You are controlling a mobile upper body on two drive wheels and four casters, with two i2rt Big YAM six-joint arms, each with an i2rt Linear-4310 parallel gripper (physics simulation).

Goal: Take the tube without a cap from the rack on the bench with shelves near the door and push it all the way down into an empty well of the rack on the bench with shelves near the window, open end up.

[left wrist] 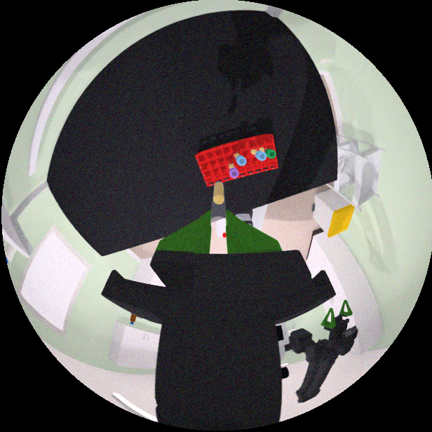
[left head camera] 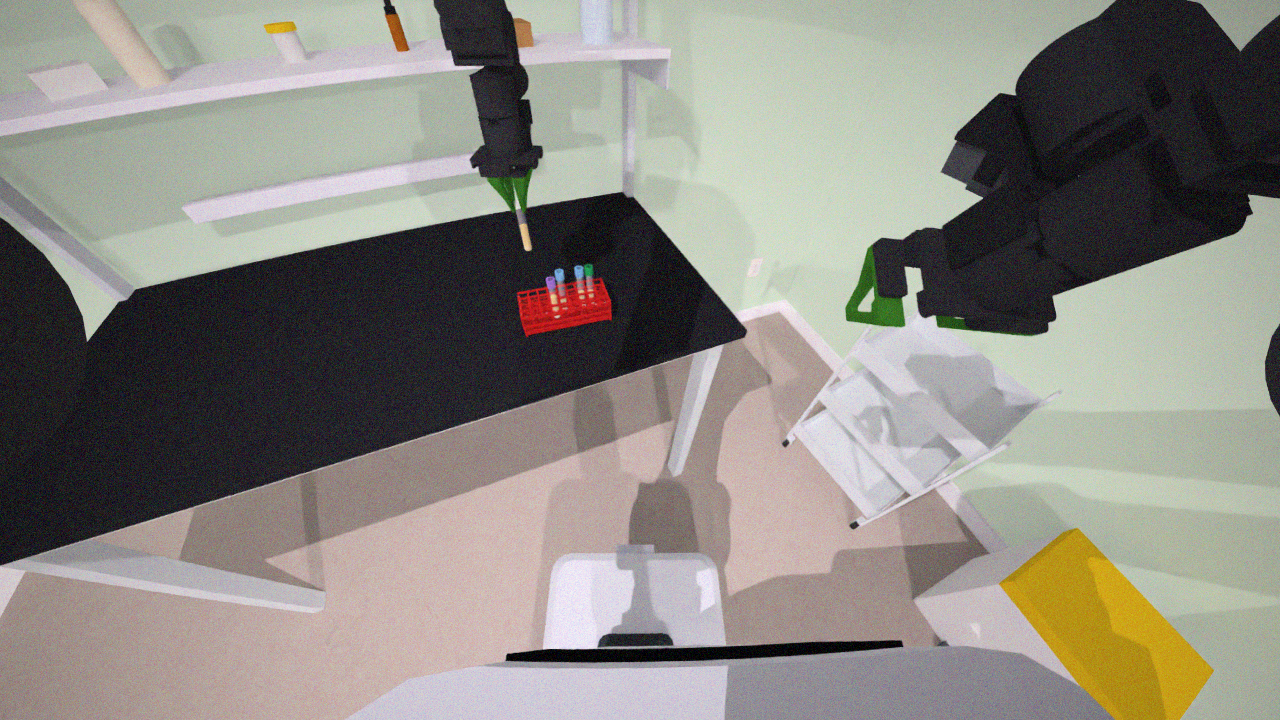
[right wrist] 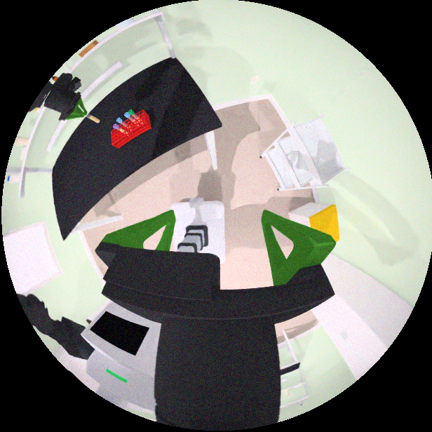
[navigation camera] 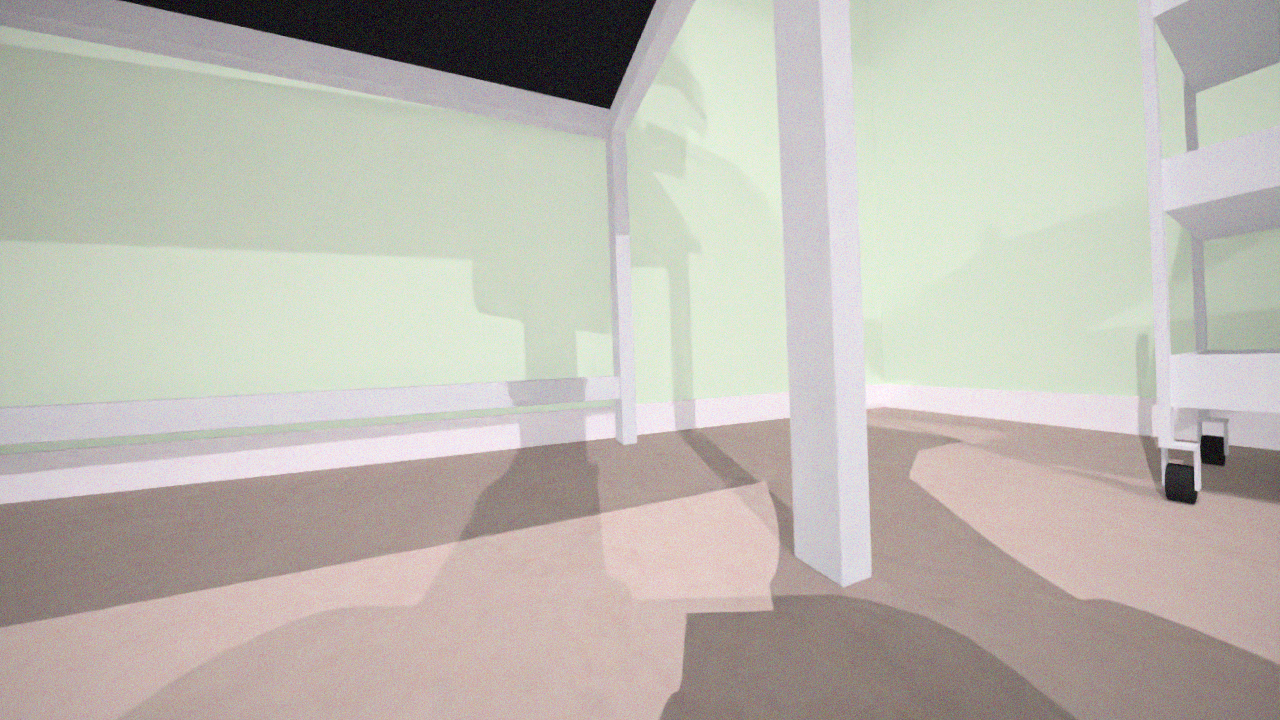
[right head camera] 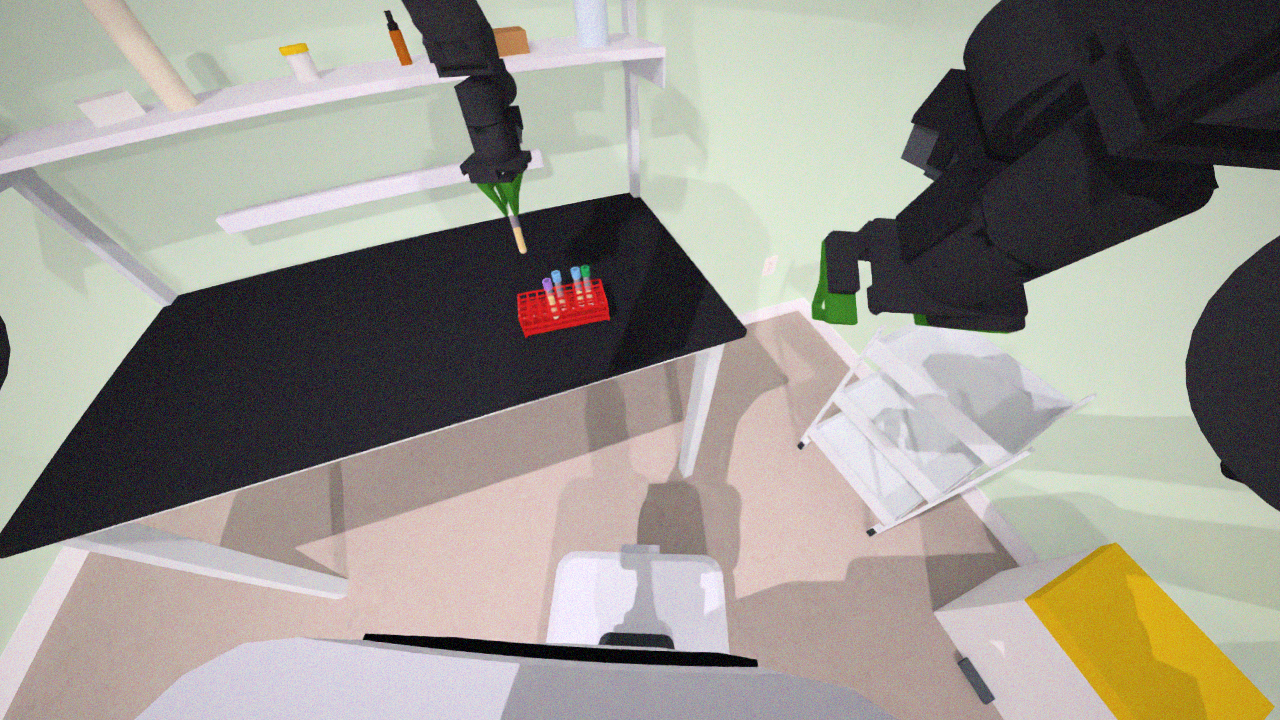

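My left gripper (left head camera: 519, 207) (right head camera: 512, 213) (left wrist: 218, 214) (right wrist: 85, 114) is shut on the uncapped tube (left head camera: 525, 234) (right head camera: 518, 238) (left wrist: 218, 198) (right wrist: 94, 118). The tube's tan lower end points down, above the black bench top (left head camera: 313, 358) (right head camera: 313, 358) (left wrist: 125, 125) and apart from the red rack (left head camera: 570, 323) (right head camera: 565, 325) (left wrist: 202, 161) (right wrist: 131, 138). The rack holds capped tubes: a purple one (left head camera: 551, 282) (left wrist: 234, 173), two blue ones and a green one (left head camera: 588, 269) (left wrist: 271, 154). Several wells are empty, mostly at the rack's left in the left wrist view. My right gripper (left head camera: 913, 323) (right wrist: 218, 214) is open and empty, off to the right.
A shelf (left head camera: 349, 76) (right head camera: 349, 76) with bottles and boxes runs above the bench's back. A white cart (left head camera: 926, 407) (right wrist: 300, 162) stands right of the bench. A white and yellow box (left head camera: 1105, 617) (right head camera: 1145, 626) stands at the lower right. A bench leg (navigation camera: 823, 295) rises close ahead in the navigation view.
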